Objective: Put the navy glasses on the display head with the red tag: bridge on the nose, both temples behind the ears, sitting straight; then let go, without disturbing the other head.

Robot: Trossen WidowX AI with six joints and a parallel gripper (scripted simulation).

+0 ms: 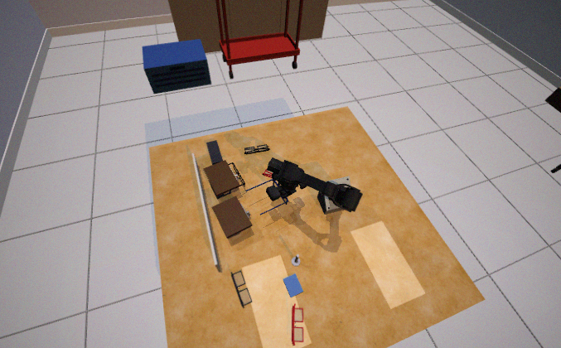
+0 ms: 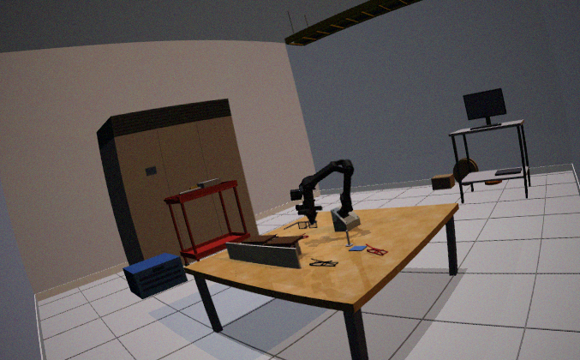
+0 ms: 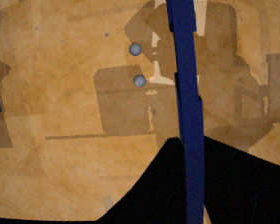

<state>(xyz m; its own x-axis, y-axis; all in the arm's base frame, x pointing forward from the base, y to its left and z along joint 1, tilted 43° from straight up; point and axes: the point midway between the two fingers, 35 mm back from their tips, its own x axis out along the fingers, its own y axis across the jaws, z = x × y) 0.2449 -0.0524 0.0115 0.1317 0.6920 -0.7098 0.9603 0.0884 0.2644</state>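
The dark display head is 22 cm ahead of my gripper tip, 2 cm to the left of it and 6 cm below it. Also, from my gripper tip: blue square tag (6 cm ahead, 36 cm to the left, 11 cm below).
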